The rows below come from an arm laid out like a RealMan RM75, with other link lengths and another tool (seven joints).
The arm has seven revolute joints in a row. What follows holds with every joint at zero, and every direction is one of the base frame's.
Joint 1 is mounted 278.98 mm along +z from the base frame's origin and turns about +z.
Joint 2 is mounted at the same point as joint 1 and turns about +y.
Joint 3 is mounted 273.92 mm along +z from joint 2 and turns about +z.
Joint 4 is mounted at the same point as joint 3 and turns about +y.
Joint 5 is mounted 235.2 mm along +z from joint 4 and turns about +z.
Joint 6 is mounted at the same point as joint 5 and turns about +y.
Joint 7 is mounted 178.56 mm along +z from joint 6 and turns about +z.
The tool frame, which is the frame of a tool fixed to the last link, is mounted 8 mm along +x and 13 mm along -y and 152 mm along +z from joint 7; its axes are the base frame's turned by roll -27, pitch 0 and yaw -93.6 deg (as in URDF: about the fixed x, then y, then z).
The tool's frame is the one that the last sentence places.
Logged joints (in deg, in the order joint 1, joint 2, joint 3, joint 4, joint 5, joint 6, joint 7), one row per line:
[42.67, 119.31, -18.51, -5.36, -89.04, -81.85, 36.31]
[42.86, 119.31, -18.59, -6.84, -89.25, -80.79, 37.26]
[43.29, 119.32, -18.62, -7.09, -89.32, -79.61, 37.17]
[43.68, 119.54, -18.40, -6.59, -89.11, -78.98, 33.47]
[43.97, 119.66, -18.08, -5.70, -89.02, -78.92, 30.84]
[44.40, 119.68, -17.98, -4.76, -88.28, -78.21, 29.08]
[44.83, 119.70, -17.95, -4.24, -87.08, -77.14, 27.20]
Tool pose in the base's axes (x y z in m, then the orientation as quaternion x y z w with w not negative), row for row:
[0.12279, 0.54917, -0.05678, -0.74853, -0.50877, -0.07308, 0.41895]
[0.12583, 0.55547, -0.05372, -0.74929, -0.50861, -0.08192, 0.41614]
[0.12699, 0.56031, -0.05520, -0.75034, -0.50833, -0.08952, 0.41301]
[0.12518, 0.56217, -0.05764, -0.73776, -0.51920, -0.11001, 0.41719]
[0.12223, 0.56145, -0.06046, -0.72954, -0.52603, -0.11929, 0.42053]
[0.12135, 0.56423, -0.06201, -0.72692, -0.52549, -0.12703, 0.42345]
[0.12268, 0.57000, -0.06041, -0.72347, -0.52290, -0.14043, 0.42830]
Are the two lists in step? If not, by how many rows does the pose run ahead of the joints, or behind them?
They are in step.
